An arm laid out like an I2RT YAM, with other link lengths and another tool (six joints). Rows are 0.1 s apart.
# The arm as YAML. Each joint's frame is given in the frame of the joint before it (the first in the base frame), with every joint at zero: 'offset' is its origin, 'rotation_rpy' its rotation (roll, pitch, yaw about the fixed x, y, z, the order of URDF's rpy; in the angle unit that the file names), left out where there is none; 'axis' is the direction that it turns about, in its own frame. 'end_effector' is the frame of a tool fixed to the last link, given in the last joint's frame.
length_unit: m
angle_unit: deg
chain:
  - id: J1
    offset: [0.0, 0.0, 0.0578]
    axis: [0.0, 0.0, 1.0]
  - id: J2
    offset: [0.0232, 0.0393, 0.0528]
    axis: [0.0, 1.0, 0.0]
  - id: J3
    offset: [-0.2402, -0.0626, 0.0]
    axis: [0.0, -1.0, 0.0]
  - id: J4
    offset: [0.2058, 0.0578, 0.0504]
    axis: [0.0, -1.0, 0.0]
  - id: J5
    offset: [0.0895, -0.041, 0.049]
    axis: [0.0, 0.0, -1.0]
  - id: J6
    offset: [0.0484, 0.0, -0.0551]
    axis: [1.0, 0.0, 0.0]
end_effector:
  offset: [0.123, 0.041, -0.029]
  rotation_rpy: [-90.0, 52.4, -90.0]
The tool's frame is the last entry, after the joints.
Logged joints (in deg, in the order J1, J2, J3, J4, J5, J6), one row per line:
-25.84, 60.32, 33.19, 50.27, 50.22, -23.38
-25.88, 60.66, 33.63, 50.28, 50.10, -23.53
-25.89, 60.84, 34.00, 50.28, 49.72, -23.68
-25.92, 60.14, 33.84, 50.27, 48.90, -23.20
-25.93, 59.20, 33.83, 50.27, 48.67, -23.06
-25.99, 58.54, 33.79, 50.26, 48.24, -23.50
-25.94, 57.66, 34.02, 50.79, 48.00, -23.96
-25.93, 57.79, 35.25, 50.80, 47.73, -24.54
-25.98, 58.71, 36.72, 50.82, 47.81, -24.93
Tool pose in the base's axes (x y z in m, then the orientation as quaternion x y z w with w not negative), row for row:
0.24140, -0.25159, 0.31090, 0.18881, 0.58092, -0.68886, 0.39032
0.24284, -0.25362, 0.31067, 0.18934, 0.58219, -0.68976, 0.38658
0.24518, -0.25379, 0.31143, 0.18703, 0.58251, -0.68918, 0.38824
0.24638, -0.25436, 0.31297, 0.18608, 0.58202, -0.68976, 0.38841
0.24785, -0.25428, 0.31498, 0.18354, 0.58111, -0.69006, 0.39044
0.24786, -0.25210, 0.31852, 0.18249, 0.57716, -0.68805, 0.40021
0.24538, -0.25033, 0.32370, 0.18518, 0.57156, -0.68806, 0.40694
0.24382, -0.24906, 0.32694, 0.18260, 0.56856, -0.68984, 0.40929
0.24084, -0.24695, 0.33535, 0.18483, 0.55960, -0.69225, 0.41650
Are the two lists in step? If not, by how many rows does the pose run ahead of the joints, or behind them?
The pose runs 2 rows behind the joints: the pose in row i belongs to the joints in row i - 2.
